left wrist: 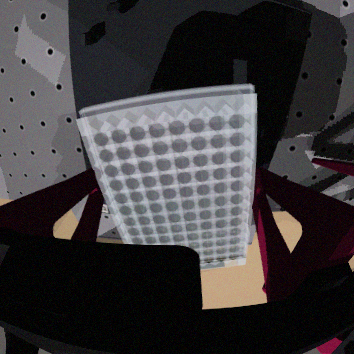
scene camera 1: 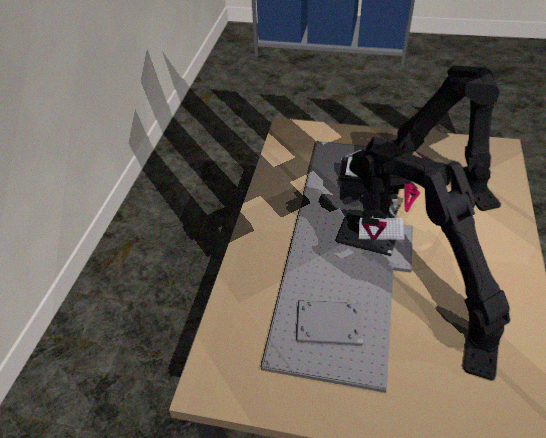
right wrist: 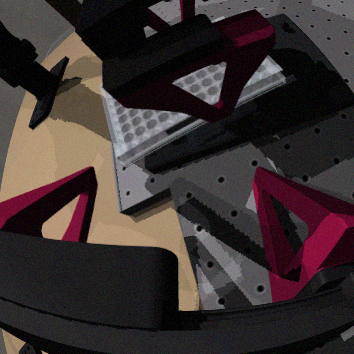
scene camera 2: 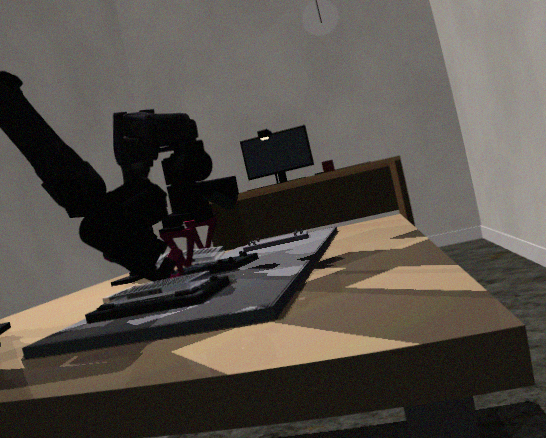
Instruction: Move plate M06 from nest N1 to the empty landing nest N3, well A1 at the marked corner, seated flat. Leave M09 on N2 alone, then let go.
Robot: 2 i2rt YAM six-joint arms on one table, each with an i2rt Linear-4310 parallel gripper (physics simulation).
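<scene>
Plate M06 point(scene camera 1: 395, 228) point(left wrist: 175, 168) point(right wrist: 140, 123) point(scene camera 2: 203, 252) is a clear white well plate. My left gripper point(scene camera 1: 375, 229) point(left wrist: 176, 173) point(right wrist: 201, 73) point(scene camera 2: 189, 241) is shut on it, with a red finger on each long side. The plate is over the black nest N1 point(scene camera 1: 354, 239) point(right wrist: 281, 95) and overhangs its edge toward the table. The empty landing nest N3 point(scene camera 1: 328, 321) point(scene camera 2: 280, 241) is a grey slab far along the board. Plate M09 point(scene camera 1: 350, 165) point(scene camera 2: 163, 282) sits on its black nest N2 point(scene camera 2: 141, 304), mostly hidden by the arms in scene camera 1. My right gripper point(scene camera 1: 411, 196) point(right wrist: 174, 175) is open and empty beside N1.
A grey perforated board point(scene camera 1: 323, 269) point(scene camera 2: 263, 295) carries all the nests on the tan table point(scene camera 1: 236, 278). Both black arms crowd the far right end of the board. A dark desk with a monitor point(scene camera 2: 276, 153) stands behind.
</scene>
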